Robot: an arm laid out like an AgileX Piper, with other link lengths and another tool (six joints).
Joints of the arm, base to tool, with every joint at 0 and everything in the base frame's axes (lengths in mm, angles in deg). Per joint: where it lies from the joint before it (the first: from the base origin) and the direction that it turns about. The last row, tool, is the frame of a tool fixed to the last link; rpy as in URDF.
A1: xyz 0 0 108.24 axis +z
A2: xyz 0 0 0 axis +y
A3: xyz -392.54 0 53.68 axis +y
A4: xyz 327.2 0 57.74 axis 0.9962 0 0.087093
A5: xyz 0 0 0 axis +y
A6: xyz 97 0 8.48 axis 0.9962 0 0.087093
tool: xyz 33.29 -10 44.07 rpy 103.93 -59.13 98.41
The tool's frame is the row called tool.
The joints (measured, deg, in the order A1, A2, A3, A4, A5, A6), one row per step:
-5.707, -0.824, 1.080, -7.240, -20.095, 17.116
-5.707, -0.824, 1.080, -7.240, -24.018, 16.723
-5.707, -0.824, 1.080, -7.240, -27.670, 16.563
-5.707, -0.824, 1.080, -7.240, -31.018, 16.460
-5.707, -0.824, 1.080, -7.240, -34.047, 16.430
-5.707, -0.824, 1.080, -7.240, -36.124, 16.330
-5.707, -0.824, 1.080, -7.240, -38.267, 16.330
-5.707, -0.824, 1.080, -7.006, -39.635, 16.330
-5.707, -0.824, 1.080, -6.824, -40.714, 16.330
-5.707, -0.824, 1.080, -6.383, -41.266, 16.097
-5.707, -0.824, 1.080, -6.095, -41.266, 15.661
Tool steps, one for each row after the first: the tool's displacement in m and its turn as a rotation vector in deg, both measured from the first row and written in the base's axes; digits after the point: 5 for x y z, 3 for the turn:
-0.00627, 0.00185, 0.00713, -0.779, -3.852, 0.317
-0.01253, 0.00344, 0.01330, -1.312, -7.449, 0.688
-0.01860, 0.00485, 0.01859, -1.759, -10.750, 1.043
-0.02434, 0.00607, 0.02304, -2.107, -13.739, 1.392
-0.02843, 0.00695, 0.02593, -2.411, -15.786, 1.588
-0.03274, 0.00779, 0.02873, -2.638, -17.902, 1.845
-0.03560, 0.00784, 0.03040, -2.549, -19.280, 1.988
-0.03787, 0.00788, 0.03167, -2.483, -20.367, 2.098
-0.03916, 0.00734, 0.03230, -2.294, -20.959, 1.982
-0.03930, 0.00705, 0.03234, -2.366, -20.982, 1.700

